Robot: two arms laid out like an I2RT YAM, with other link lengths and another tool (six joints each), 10 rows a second.
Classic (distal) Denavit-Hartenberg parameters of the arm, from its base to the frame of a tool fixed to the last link. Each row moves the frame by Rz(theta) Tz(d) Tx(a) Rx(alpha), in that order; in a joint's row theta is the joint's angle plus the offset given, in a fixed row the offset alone. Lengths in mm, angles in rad.
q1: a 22.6  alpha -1.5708  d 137.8  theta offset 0
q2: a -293  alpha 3.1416  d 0  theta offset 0
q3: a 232.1  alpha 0  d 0  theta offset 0.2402
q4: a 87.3  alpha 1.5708  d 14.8  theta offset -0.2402
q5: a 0  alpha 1.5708  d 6.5  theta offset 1.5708
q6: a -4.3  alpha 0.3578  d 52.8  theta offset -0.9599
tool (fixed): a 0  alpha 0  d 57.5  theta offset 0
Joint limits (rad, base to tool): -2.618..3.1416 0..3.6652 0..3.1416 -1.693..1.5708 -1.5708..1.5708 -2.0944..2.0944
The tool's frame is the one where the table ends.
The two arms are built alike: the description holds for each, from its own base.
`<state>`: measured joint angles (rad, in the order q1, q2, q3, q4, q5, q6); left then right.
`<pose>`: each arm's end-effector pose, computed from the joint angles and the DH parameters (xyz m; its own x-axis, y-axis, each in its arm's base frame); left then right.
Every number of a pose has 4 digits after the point.
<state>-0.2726 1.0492 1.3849 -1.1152 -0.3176 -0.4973 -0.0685 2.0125 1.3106 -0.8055 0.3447 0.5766</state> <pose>0.1979 -0.0159 0.3841 0.6679 -0.2985 0.6818 0.1465 -0.8454 -0.5137 0.3747 -0.0658 0.1088 0.2928 -0.8950 0.3365 -0.8822 -0.3886 -0.2659</pose>
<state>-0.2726 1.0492 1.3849 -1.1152 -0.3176 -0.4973 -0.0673 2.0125 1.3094 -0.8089 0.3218 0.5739</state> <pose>0.1979 -0.0159 0.3841 0.6679 -0.2985 0.6818 0.1465 -0.8454 -0.5137 0.3740 -0.0629 0.1078 0.2987 -0.9010 0.3146 -0.8813 -0.3869 -0.2713</pose>
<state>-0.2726 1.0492 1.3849 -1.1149 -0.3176 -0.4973 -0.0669 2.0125 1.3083 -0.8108 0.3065 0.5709</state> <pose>0.1980 -0.0159 0.3841 0.6677 -0.2985 0.6820 0.1467 -0.8454 -0.5136 0.3734 -0.0610 0.1072 0.3033 -0.9045 0.2999 -0.8805 -0.3864 -0.2747</pose>
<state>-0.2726 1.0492 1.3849 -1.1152 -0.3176 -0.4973 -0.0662 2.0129 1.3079 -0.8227 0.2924 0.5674</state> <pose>0.1979 -0.0159 0.3841 0.6679 -0.2985 0.6818 0.1465 -0.8454 -0.5137 0.3711 -0.0590 0.1064 0.3113 -0.9073 0.2826 -0.8821 -0.3865 -0.2691</pose>
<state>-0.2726 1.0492 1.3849 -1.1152 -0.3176 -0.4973 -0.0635 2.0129 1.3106 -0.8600 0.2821 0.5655</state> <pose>0.1979 -0.0159 0.3841 0.6679 -0.2985 0.6818 0.1465 -0.8454 -0.5137 0.3649 -0.0565 0.1062 0.3250 -0.9092 0.2603 -0.8891 -0.3875 -0.2435</pose>
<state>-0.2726 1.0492 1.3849 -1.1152 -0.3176 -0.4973 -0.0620 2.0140 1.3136 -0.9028 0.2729 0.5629</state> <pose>0.1979 -0.0159 0.3841 0.6679 -0.2985 0.6818 0.1465 -0.8454 -0.5137 0.3577 -0.0545 0.1060 0.3387 -0.9108 0.2359 -0.8969 -0.3883 -0.2115</pose>
